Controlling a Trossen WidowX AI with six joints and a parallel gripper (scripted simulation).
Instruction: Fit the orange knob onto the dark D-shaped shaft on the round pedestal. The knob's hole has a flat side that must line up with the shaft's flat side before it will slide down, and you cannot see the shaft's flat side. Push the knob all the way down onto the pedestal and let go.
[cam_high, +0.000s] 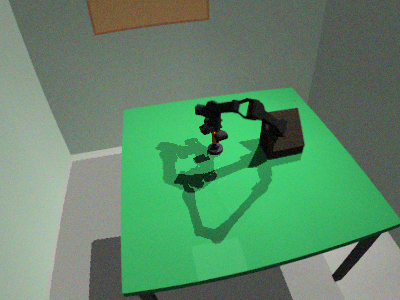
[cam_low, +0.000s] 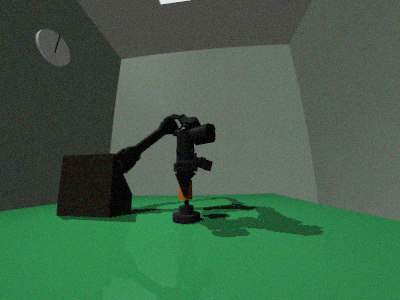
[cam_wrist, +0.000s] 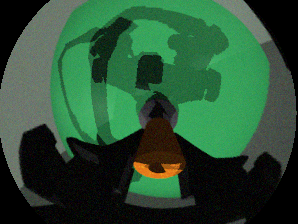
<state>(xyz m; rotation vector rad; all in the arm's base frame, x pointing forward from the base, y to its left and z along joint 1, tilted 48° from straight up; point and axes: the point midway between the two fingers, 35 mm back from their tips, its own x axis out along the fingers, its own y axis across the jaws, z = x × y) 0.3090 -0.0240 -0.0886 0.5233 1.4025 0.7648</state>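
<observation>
The orange knob lies 2 cm above my gripper tip. Also, from my gripper tip: dark round pedestal (4 cm below).
</observation>
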